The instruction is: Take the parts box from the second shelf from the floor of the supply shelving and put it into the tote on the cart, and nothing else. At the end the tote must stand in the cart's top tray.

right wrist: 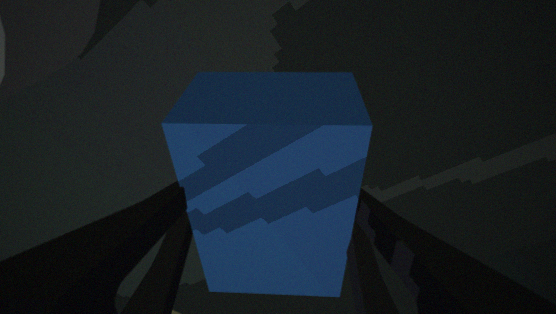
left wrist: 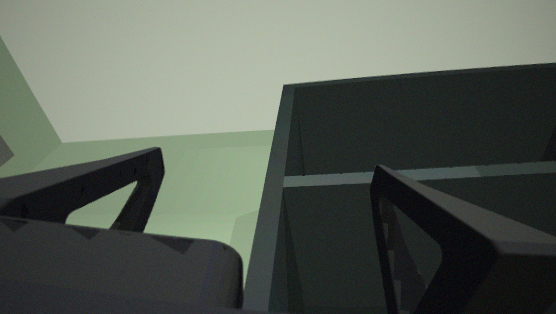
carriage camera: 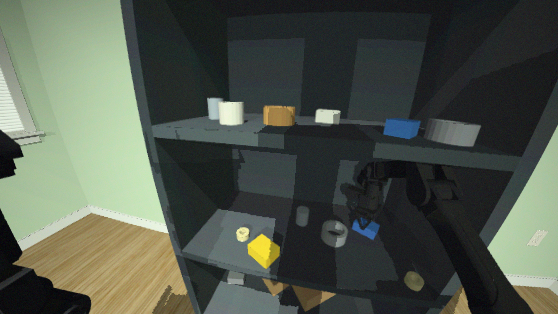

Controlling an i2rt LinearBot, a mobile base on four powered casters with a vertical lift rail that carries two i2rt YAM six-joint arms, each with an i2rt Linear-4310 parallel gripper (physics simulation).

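Frame: origin at the left arm's base, x back, y right, z up, level; millimetres.
Where they show: left gripper, fingertip midpoint: (left wrist: 267,168); right gripper, fingertip midpoint: (right wrist: 272,190) (carriage camera: 365,226).
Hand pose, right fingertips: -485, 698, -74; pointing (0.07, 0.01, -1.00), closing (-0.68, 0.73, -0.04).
Observation:
Things, the pixels of their top centre, and the offset from my right fingertips, as dx, dy, dz.
- blue parts box at its top centre: (right wrist: 270,229) (carriage camera: 366,223) +2, +3, +18
- grey ring at its top centre: (carriage camera: 335,228) +29, -140, +9
- grey cylinder at its top centre: (carriage camera: 303,209) -55, -265, +31
- yellow box at its top centre: (carriage camera: 263,245) +131, -416, +6
- small cream ring at its top centre: (carriage camera: 242,231) +54, -511, -14
- tan disc at its top centre: (carriage camera: 415,278) +220, +77, -14
- blue box at its top centre: (carriage camera: 404,119) +127, -53, +458
The blue parts box (carriage camera: 366,230) (right wrist: 272,240) is at the right part of the middle shelf board in the carriage view, under my right gripper. My right gripper (carriage camera: 363,221) (right wrist: 272,190) is shut on this box, one finger on each side of it. Whether the box touches the board is hard to tell in the shade. My left gripper (left wrist: 267,168) is open and empty, pointing up beside the upper part of the supply shelving (carriage camera: 137,125) (left wrist: 270,210). The tote and the cart do not show in these views.
A grey ring (carriage camera: 334,233), a grey cylinder (carriage camera: 302,216), a yellow box (carriage camera: 263,251), a small cream ring (carriage camera: 242,234) and a tan disc (carriage camera: 414,281) share the board. The upper board (carriage camera: 320,142) lies above my right arm and carries another blue box (carriage camera: 402,128) and several other items.

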